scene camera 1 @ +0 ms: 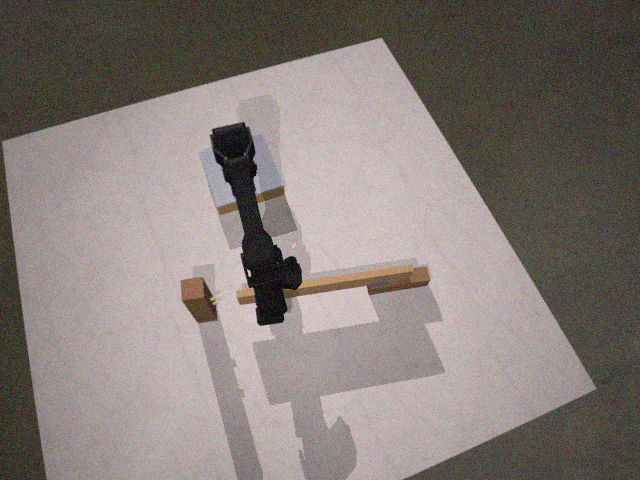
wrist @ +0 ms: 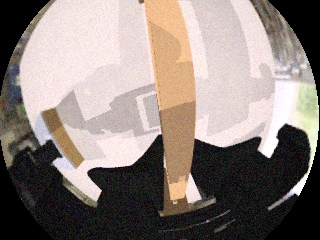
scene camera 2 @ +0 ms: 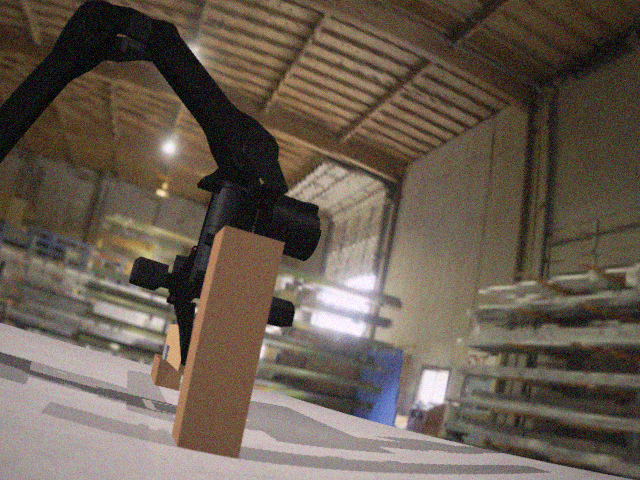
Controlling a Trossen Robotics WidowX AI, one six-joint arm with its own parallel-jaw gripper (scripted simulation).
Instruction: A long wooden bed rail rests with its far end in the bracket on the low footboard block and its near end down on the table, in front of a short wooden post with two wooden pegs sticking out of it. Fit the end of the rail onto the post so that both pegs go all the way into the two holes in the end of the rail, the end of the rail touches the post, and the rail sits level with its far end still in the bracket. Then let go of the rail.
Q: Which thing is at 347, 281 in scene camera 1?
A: A wooden rail.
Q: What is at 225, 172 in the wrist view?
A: The gripper.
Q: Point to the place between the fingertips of the gripper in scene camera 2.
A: At 192, 367
